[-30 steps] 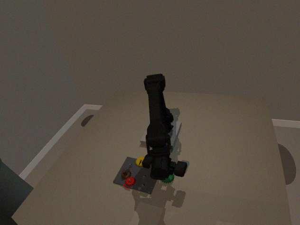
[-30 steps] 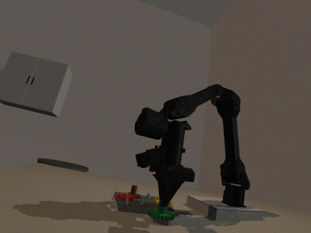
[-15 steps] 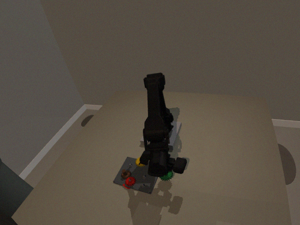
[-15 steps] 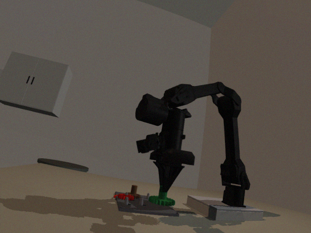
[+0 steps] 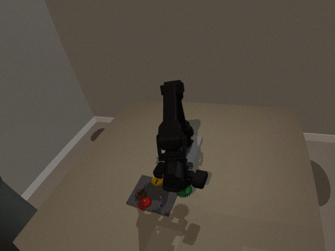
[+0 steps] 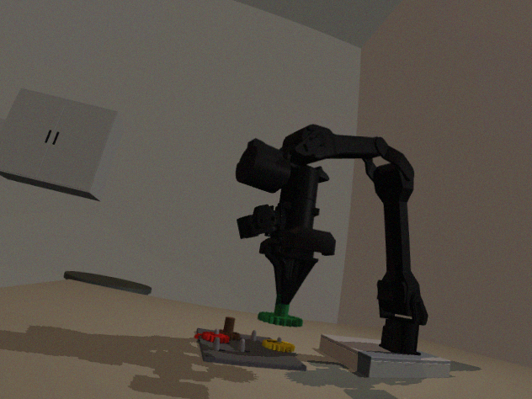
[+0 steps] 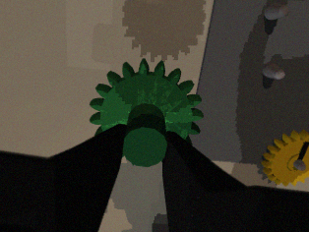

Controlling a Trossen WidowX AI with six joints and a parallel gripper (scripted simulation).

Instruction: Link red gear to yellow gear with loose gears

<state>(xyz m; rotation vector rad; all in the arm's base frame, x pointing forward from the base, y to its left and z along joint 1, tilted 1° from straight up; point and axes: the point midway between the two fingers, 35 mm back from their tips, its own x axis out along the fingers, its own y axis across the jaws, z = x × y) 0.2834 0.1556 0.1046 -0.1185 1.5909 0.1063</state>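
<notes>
Now: gripper tip 70 mm short of the brown gear, 200 mm to the left of it and 80 mm above it. From my gripper tip the other things lie so: yellow gear 30 mm behind, 170 mm to the right, 90 mm below; red gear 90 mm ahead, 150 mm to the right, 90 mm below; green gear 10 mm below.
</notes>
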